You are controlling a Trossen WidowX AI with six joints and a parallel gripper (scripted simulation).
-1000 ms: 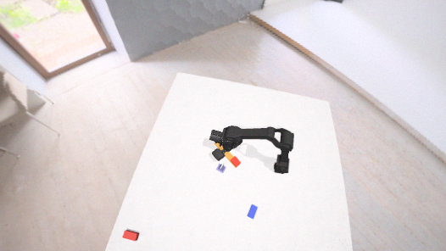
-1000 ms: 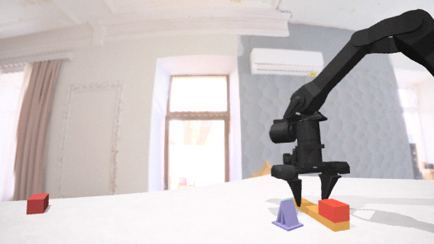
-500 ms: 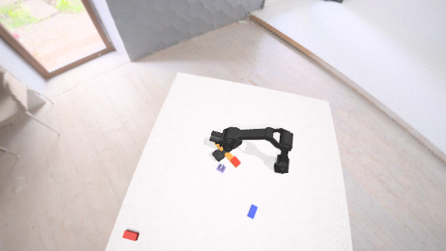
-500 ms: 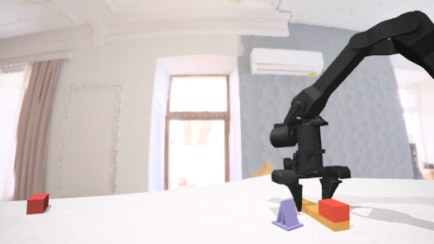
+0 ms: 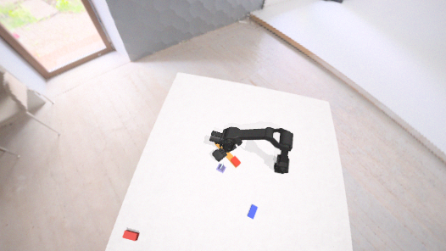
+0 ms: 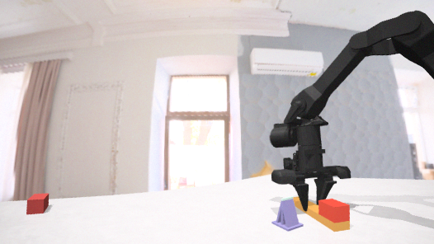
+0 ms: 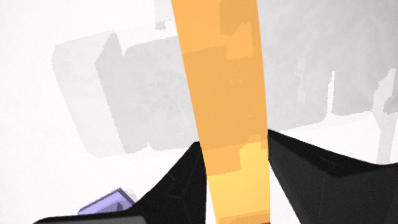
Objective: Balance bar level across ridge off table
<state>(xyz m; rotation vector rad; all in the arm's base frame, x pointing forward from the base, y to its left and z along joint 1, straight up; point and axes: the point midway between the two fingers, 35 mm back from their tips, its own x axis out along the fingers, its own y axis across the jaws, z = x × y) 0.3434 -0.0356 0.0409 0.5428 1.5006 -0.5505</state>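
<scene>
Right now the ridge is 10 mm ahead of my gripper tip, 100 mm to the left of it and 50 mm above it. Also, from my gripper tip: blue block (200 mm behind, 310 mm to the left); red block (400 mm ahead, 540 mm to the left, 10 mm above).
</scene>
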